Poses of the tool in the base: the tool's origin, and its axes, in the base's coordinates. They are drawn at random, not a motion.
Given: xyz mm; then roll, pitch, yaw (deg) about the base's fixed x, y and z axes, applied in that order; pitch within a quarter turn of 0, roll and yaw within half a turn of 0.
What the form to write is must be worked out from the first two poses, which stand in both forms.
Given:
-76, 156, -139, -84.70, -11.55, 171.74
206, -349, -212, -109.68, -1.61, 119.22
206, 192, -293, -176.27, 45.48, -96.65
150, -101, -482, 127.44, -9.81, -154.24
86, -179, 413, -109.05, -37.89, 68.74
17, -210, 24, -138.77, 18.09, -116.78
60, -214, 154, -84.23, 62.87, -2.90
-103, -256, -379, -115.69, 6.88, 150.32
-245, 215, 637, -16.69, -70.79, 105.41
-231, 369, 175, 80.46, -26.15, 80.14
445, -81, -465, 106.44, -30.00, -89.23
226, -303, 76, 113.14, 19.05, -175.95
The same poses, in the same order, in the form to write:
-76, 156, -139, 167.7, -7.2, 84.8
206, -349, -212, -150.1, -55.7, 126.7
206, 192, -293, 94.7, 8.5, -135.0
150, -101, -482, 170.9, -26.0, -131.8
86, -179, 413, -60.9, -53.9, -115.9
17, -210, 24, 126.5, 43.9, 172.9
60, -214, 154, 62.6, 8.0, -87.3
-103, -256, -379, -160.3, -23.6, 118.0
-245, 215, 637, 95.0, -2.1, 71.6
-231, 369, 175, 57.1, 73.6, 58.3
445, -81, -465, 87.7, -73.2, 147.8
226, -303, 76, 160.9, 3.6, -111.9

